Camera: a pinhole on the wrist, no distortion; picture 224 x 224 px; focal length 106.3 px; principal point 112.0 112.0 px. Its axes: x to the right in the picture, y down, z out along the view. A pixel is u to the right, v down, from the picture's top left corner.
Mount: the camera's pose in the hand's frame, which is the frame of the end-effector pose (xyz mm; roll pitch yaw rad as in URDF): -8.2 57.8 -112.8 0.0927 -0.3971 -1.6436
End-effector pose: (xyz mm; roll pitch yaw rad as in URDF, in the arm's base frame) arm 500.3 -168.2 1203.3 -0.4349 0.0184 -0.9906
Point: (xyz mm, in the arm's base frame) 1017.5 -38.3 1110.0
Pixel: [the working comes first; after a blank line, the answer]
In the camera's frame: -320.2 188.7 382.4

23.0 164.5
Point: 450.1 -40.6 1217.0
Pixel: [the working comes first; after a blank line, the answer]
In the camera's frame: 94.8 -112.9 117.3

197.9 9.8
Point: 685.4 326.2 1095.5
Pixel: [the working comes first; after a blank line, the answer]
In the camera's frame: -252.6 -298.1 340.2

33.1 18.8
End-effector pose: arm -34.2 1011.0 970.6 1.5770 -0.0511 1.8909
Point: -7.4 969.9 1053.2
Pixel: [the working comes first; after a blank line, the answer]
In the camera's frame: 25.6 -25.2 127.5

133.3 91.0
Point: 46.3 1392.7 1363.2
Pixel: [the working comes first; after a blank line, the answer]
In the camera's frame: -198.5 377.7 382.8

56.9 216.9
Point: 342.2 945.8 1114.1
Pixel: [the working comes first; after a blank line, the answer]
In the camera's frame: 95.5 -129.1 460.3

134.1 82.2
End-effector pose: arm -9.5 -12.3 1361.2 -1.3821 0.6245 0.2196
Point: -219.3 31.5 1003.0
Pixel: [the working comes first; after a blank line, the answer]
In the camera's frame: -283.9 56.5 249.1

outside the picture
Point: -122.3 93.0 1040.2
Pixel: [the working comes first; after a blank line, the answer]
In the camera's frame: -189.1 130.0 263.0

35.6 164.5
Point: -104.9 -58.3 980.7
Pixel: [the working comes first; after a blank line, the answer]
In the camera's frame: -278.2 137.1 126.1

outside the picture
